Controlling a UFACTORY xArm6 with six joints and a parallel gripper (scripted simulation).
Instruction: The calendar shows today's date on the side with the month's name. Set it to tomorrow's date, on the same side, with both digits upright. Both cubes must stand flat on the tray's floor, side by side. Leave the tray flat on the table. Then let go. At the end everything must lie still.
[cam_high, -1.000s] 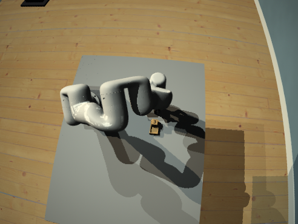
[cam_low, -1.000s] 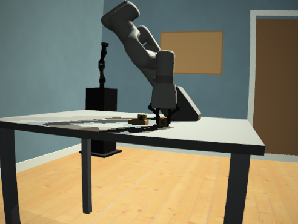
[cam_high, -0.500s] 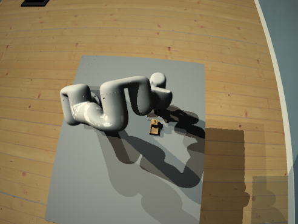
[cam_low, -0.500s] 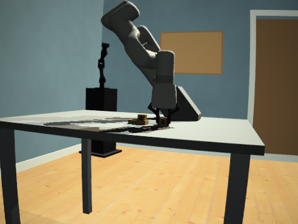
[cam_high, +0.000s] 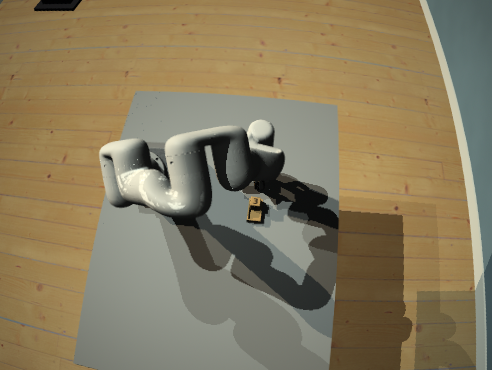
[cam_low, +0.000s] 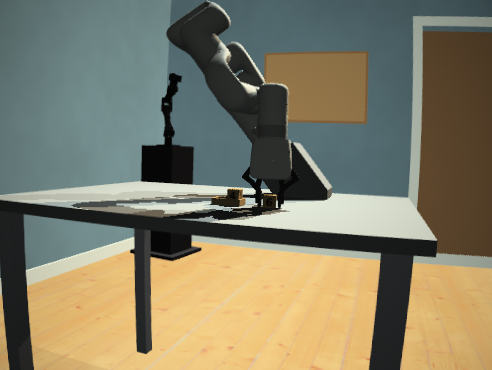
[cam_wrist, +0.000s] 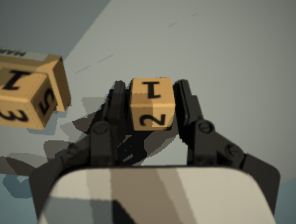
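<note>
Right now the wooden number cube is 10 mm below my hand. Also, from my hand: wooden calendar tray 10 mm ahead, 110 mm to the right, 10 mm below.
</note>
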